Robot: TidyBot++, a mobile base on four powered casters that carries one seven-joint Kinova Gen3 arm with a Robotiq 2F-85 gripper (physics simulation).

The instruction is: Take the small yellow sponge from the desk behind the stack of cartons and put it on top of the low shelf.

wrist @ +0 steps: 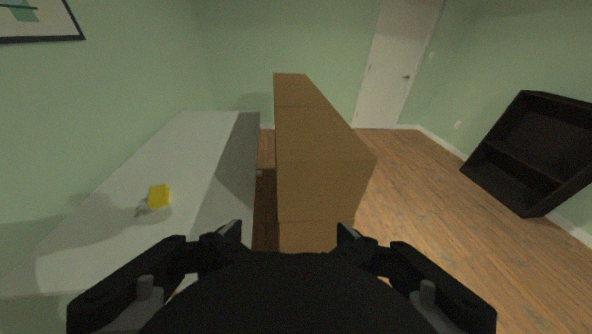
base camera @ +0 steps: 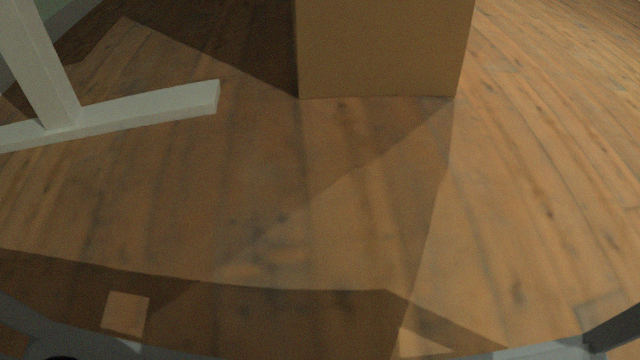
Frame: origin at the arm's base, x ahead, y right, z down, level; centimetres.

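Seen in the pictures: gripper, fingertip midpoint: (wrist: 289, 231).
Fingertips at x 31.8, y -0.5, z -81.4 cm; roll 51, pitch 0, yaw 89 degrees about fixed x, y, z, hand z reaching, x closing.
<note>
A point is followed by its place in that frame.
The small yellow sponge (wrist: 159, 196) {x 73.8, y -57.8, z -36.8 cm} lies on the white desk (wrist: 165, 150) {x 116.5, y -82.9, z -32.3 cm}, left of centre in the wrist view. The stack of cartons (wrist: 320, 185) {x 61.7, y 8.5, z -59.0 cm} (base camera: 382, 47) {x 61.2, y 9.5, z 29.7 cm} stands right of the desk, with a narrow dark gap between them. The low shelf (wrist: 537, 150) {x 176.8, y 260.8, z -14.8 cm}, dark with two compartments, stands at the right against the wall. My gripper (wrist: 289, 231) {x 31.8, y -0.5, z -81.4 cm} is open, with nothing between its fingertips. In the wrist view its tips appear in front of the lower part of the cartons, to the right of the sponge. The gripper does not show in the base camera view.
A white desk leg and its foot (base camera: 150, 102) stand on the floor at the left of the base view, left of the cartons. A closed white door (wrist: 392, 65) {x 329.6, y 148.1, z -67.4 cm} is in the far wall. A framed picture (wrist: 40, 20) {x 108.2, y -102.1, z -96.9 cm} hangs on the left wall, above the desk.
</note>
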